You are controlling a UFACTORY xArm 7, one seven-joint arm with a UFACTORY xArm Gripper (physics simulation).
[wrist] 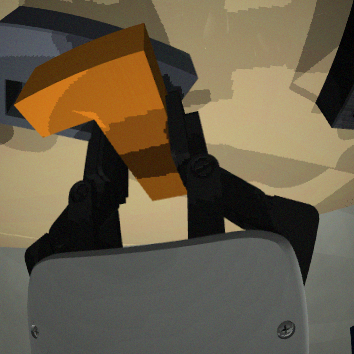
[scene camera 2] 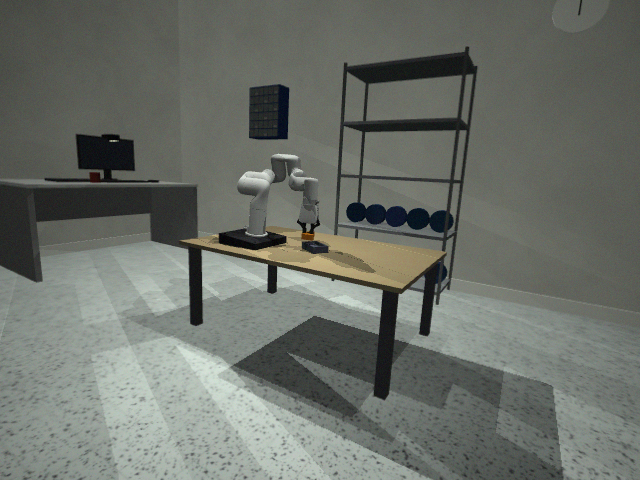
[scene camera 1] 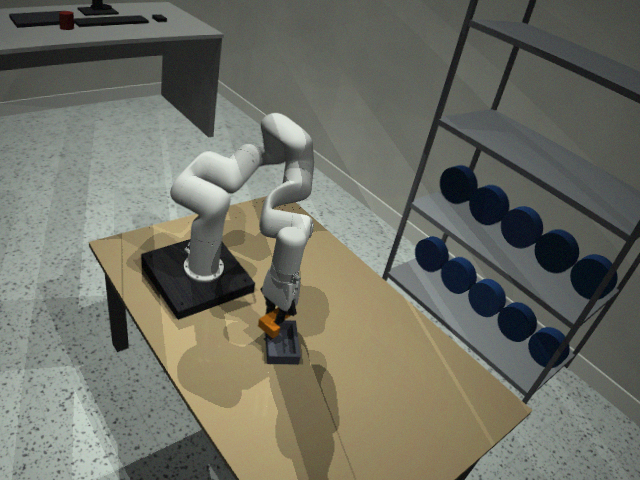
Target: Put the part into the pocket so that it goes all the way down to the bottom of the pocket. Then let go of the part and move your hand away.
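Where they show: gripper, between the fingertips: [wrist: 144,118] [scene camera 2: 307,236] [scene camera 1: 274,318]; arm's base, origin of its link: [scene camera 2: 256,234] [scene camera 1: 203,267].
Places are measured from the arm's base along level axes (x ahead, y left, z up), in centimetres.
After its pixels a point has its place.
The orange part [scene camera 1: 269,324] {z 4.4, x 33.3, y -3.7 cm} [scene camera 2: 308,236] {z 3.3, x 34.0, y -4.5 cm} [wrist: 117,90] {z 4.4, x 31.4, y -3.1 cm} has a wide bar and a narrower stem. My gripper [scene camera 1: 277,315] {z 2.4, x 31.4, y 0.4 cm} [scene camera 2: 308,231] {z 2.4, x 31.4, y 0.4 cm} [wrist: 144,118] {z 2.4, x 31.4, y 0.4 cm} is shut on the stem, and the wide bar sticks out past the fingers. The dark blue-grey block with the pocket [scene camera 1: 283,359] {z -2.5, x 41.2, y -4.8 cm} [scene camera 2: 315,249] {z -2.5, x 39.3, y -7.1 cm} [wrist: 30,45] {z -1.1, x 37.0, y -5.2 cm} lies on the table. In scene camera 1 the part overlaps the block's back left corner; in scene camera 2 it shows above and behind the block. The part is held above table level, outside the pocket. In the wrist view it hides much of the block and pocket.
The arm's black base plate [scene camera 1: 170,289] {z -0.6, x 1.5, y -13.9 cm} [scene camera 2: 252,239] {z -0.7, x 4.2, y -10.9 cm} stands on the wooden table [scene camera 1: 392,361] {z -4.7, x 61.6, y 21.3 cm} [scene camera 2: 392,258] {z -4.7, x 76.8, y 4.6 cm}, to the left of the block. A shelf rack [scene camera 1: 427,142] [scene camera 2: 341,144] with blue discs stands beyond the table. A grey desk [scene camera 1: 191,87] [scene camera 2: 173,211] stands at the back left.
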